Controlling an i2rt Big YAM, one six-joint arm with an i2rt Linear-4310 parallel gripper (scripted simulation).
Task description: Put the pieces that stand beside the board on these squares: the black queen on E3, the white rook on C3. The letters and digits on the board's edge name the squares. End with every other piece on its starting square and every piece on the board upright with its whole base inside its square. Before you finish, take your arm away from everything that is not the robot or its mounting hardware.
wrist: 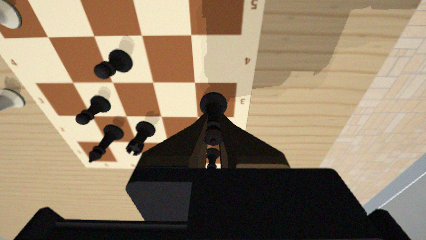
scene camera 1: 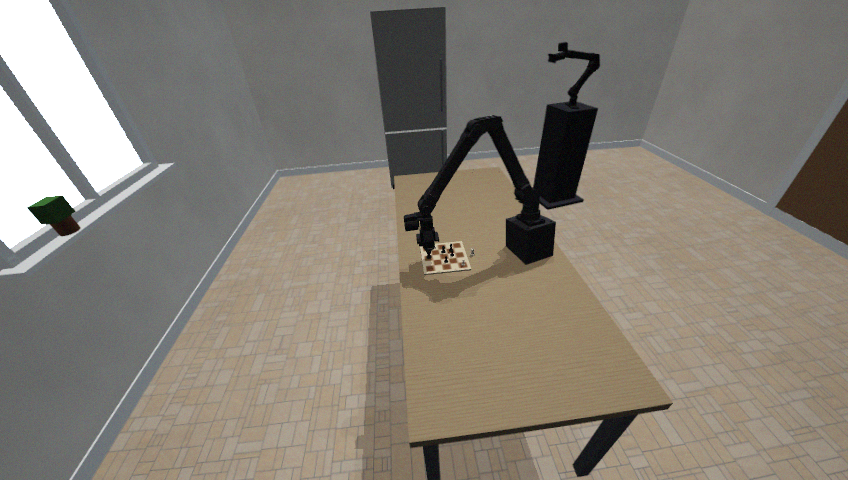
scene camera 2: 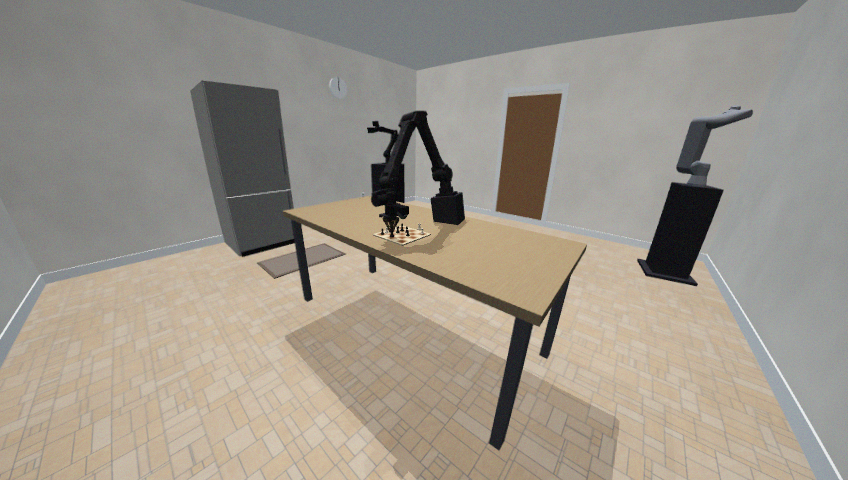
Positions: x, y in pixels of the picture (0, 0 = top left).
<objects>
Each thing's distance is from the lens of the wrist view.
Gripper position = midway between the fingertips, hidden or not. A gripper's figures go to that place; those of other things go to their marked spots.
gripper [wrist: 213, 119]: 13 cm
chessboard [wrist: 177, 59]: 14 cm
</objects>
